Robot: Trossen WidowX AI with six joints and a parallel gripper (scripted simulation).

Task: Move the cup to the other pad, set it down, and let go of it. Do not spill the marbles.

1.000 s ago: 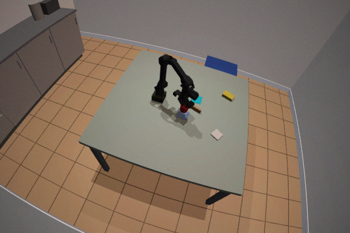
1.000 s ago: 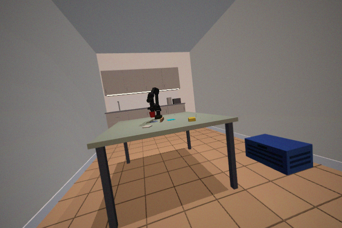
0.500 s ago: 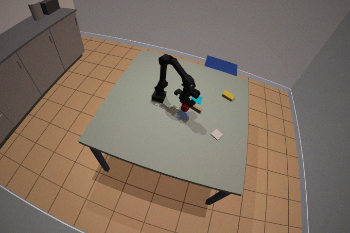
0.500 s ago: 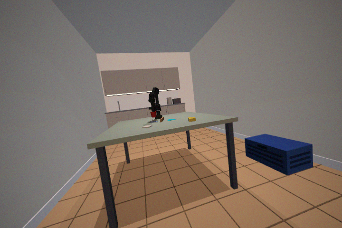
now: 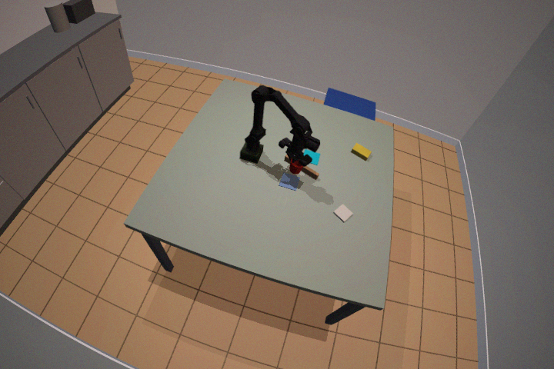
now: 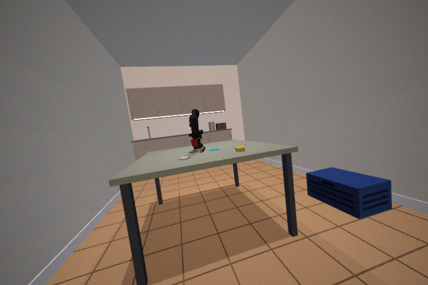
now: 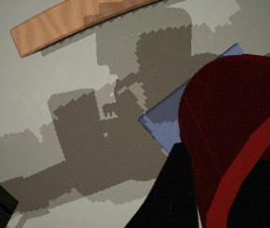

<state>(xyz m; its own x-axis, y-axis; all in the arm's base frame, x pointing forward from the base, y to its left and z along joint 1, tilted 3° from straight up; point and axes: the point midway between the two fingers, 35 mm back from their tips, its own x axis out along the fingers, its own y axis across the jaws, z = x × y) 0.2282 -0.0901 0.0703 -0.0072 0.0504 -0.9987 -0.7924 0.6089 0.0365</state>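
Right now my gripper tip is 15 cm to the right of the cyan pad, 11 cm short of it and 10 cm above it. From my gripper tip the other things lie so: green marble: 3 cm to the right, 3 cm ahead, 2 cm below; then red cup: 2 cm to the right, 2 cm ahead; then wooden bar: 9 cm below, 6 cm ahead, 5 cm to the left.
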